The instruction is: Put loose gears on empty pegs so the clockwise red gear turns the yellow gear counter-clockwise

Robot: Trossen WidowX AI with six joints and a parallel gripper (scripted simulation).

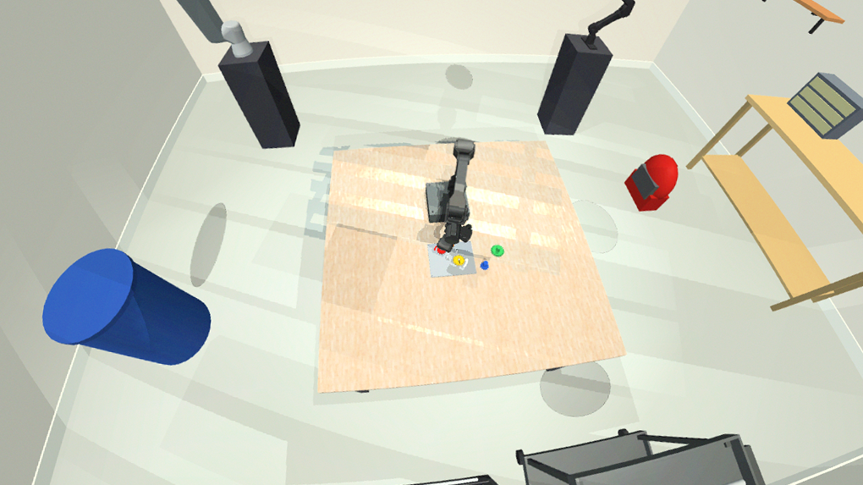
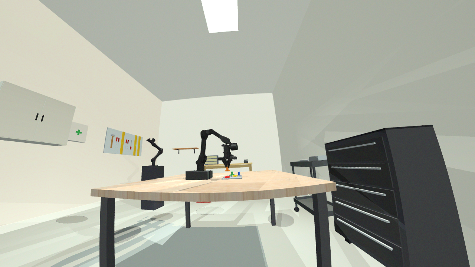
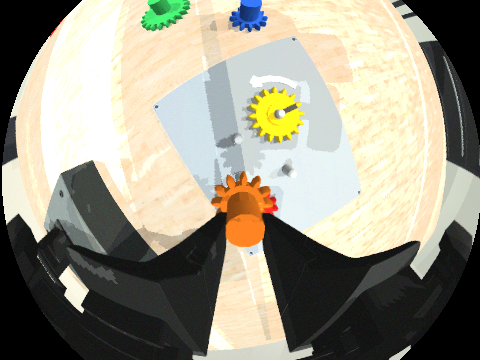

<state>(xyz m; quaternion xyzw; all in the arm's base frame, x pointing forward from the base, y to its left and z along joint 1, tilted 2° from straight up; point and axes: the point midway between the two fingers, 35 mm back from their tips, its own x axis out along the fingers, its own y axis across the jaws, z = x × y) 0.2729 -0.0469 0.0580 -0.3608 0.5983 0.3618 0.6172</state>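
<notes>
The red gear lies 4 cm to the right of my gripper tip and 7 cm below it. The rest, counted from my gripper tip: orange gear: 1 cm below; then grey board: 4 cm ahead, 1 cm to the left, 8 cm below; then blue gear: 9 cm ahead, 16 cm to the left, 7 cm below.
</notes>
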